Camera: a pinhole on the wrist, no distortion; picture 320 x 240 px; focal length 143.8 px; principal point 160.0 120.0 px. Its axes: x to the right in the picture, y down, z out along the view. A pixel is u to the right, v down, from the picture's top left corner.
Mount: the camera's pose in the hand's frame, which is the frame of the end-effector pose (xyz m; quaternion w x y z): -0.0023 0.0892 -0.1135 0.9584 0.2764 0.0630 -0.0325
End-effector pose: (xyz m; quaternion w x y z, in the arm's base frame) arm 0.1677 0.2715 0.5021 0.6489 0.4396 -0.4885 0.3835
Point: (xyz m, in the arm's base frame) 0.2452 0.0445 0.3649
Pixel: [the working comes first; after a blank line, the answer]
In the camera's frame: -0.1600 -0.0820 0.3661

97 88
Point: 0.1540 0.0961 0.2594
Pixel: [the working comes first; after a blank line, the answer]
In the camera's frame: -0.2758 -0.0447 0.2806

19 97
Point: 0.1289 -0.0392 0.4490
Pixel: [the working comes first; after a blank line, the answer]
In the camera's frame: -0.1311 0.0710 0.4241

116 144
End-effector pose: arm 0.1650 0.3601 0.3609 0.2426 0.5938 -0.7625 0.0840
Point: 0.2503 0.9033 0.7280
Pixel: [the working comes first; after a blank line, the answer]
In the camera's frame: -0.2451 -0.2341 -0.4352

behind the camera
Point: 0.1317 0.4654 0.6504
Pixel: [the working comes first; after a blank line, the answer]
In the camera's frame: 0.0760 -0.0702 -0.1492

behind the camera
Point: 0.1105 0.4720 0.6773
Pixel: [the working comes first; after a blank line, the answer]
In the camera's frame: 0.0887 -0.0578 -0.1792

behind the camera
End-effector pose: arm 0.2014 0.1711 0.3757 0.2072 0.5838 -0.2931 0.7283
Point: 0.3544 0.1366 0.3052
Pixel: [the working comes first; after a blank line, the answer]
In the camera's frame: -0.1283 -0.0107 0.2688

91 114
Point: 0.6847 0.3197 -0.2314
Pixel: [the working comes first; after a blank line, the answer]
In the camera's frame: -0.7265 -0.2595 0.3729

outside the picture
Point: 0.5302 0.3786 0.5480
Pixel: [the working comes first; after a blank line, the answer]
In the camera's frame: 0.0642 -0.2772 0.4698

180 35
